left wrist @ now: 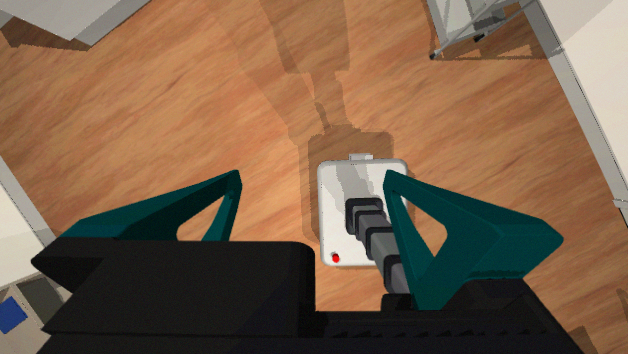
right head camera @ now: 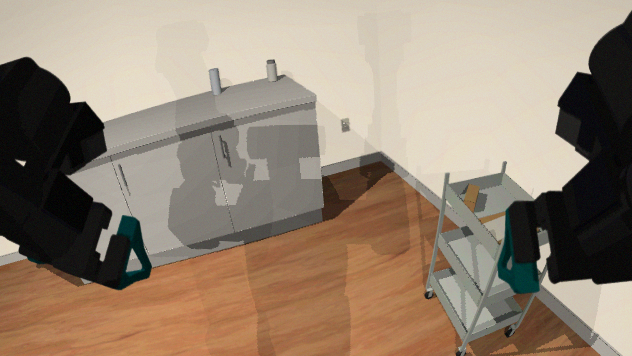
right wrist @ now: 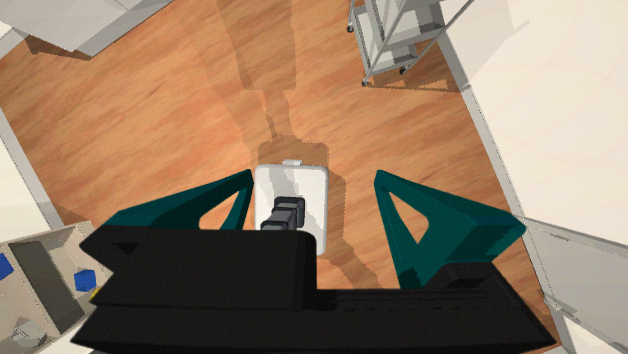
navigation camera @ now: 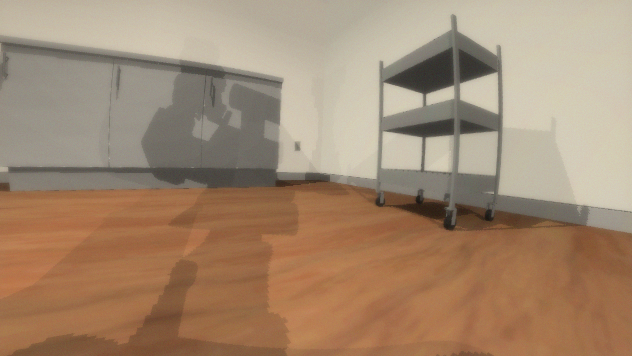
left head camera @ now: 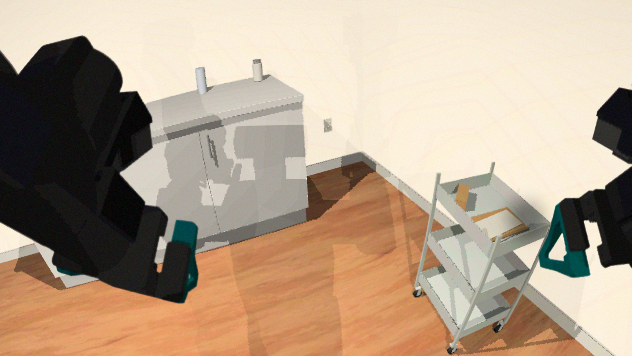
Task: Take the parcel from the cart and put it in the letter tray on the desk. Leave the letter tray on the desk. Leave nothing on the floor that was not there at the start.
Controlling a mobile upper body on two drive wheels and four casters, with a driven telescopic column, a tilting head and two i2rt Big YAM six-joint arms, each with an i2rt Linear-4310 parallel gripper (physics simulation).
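Frame: origin at the left arm's base, x ahead, y left, z up, level; metres.
Where they show: left gripper, fingertip midpoint: (left wrist: 312, 177) (right head camera: 117, 263) (left head camera: 155, 271); right gripper, fingertip midpoint: (right head camera: 540, 267) (right wrist: 313, 176) (left head camera: 573, 257).
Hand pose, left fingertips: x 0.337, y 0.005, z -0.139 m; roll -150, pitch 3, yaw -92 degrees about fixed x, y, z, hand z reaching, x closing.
After its pixels a point has its place.
A three-tier grey cart (left head camera: 510, 284) @(x 1.027, y -0.929, z -0.981 m) (right head camera: 439, 225) @(x 1.369, y -0.589, z -0.896 m) (left wrist: 452, 15) @(x 1.143, y -0.788, z -1.277 m) (right wrist: 415, 35) @(x 1.065, y -0.923, z -1.013 m) (navigation camera: 420, 56) @(x 1.115, y -0.678, z -0.722 m) stands by the wall at the right. In its top tray a small brown box, seemingly the parcel (left head camera: 462, 196) @(x 1.296, y -0.694, z -0.695 m) (right head camera: 471, 196) @(x 1.299, y -0.695, z -0.695 m), lies near the far-left corner. A flat brown item with a white top (left head camera: 504, 222) @(x 1.155, y -0.861, z -0.734 m) lies nearer the front; my right finger partly hides it in the right head view. My left gripper (left wrist: 312, 177) @(x 0.337, y 0.005, z -0.139 m) and right gripper (right wrist: 314, 172) @(x 0.344, y -0.437, z -0.134 m) are open and empty, high above the floor and away from the cart. The desk and letter tray do not show.
A long grey cabinet (left head camera: 270, 175) @(x 1.916, y 0.222, z -0.956 m) (right head camera: 280, 170) @(x 1.907, y 0.240, z -0.917 m) (navigation camera: 150, 120) @(x 1.571, y 0.852, z -0.941 m) stands along the far wall, with two bottles (left head camera: 201, 81) @(x 2.157, y 0.665, z -0.415 m) (left head camera: 257, 71) @(x 2.335, y 0.337, z -0.427 m) on top. My white base (left wrist: 332, 215) @(x 0.006, y -0.044, z -1.150 m) (right wrist: 315, 200) @(x 0.088, y -0.401, z -1.149 m) shows below. A shelf unit with blue items shows at the lower left of both wrist views.
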